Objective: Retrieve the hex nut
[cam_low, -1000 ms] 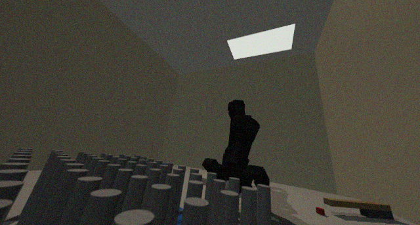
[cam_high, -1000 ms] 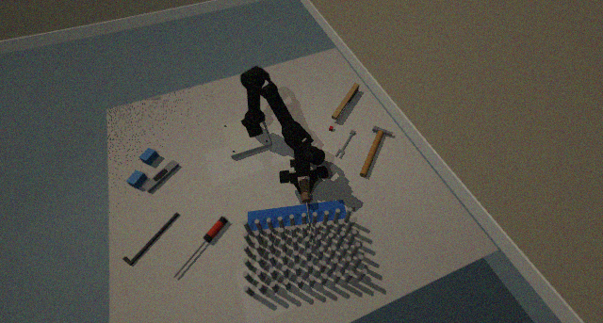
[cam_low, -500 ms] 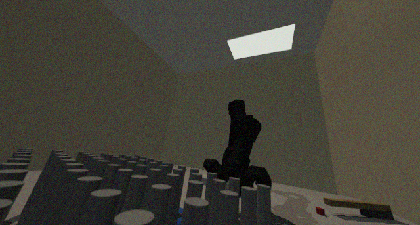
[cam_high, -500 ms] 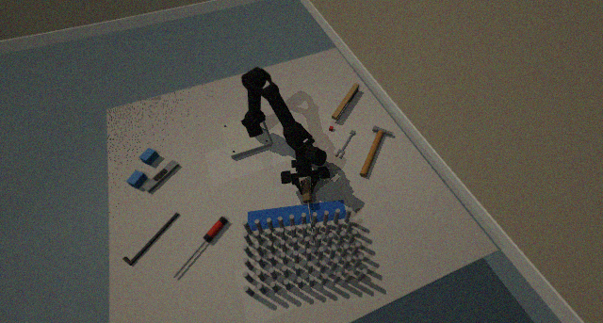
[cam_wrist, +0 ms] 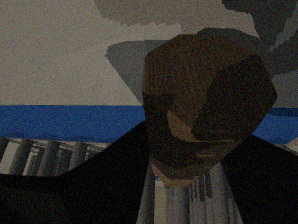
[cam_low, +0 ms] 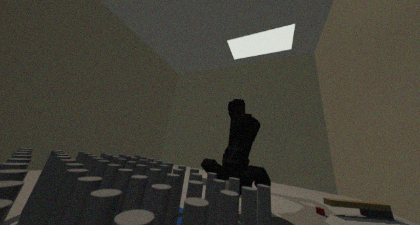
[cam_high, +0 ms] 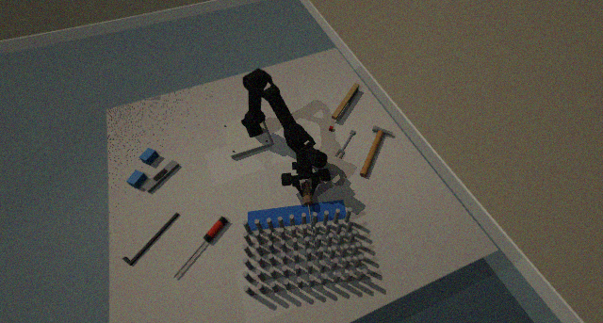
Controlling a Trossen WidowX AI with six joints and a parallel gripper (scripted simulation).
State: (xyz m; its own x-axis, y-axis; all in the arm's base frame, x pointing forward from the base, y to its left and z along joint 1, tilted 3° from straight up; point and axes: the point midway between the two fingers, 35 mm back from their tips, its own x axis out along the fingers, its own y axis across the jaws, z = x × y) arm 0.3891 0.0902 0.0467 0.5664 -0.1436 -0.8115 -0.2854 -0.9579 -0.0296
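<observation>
The blue taped strip is 60 mm to the right of my gripper tip, 50 mm ahead of it and 30 mm below it. Round my gripper tip: red cube 290 mm behind, 260 mm to the left, 20 mm below; then hook tool 90 mm ahead, 30 mm to the right; then wrench 280 mm to the left, 180 mm behind, 30 mm below.
</observation>
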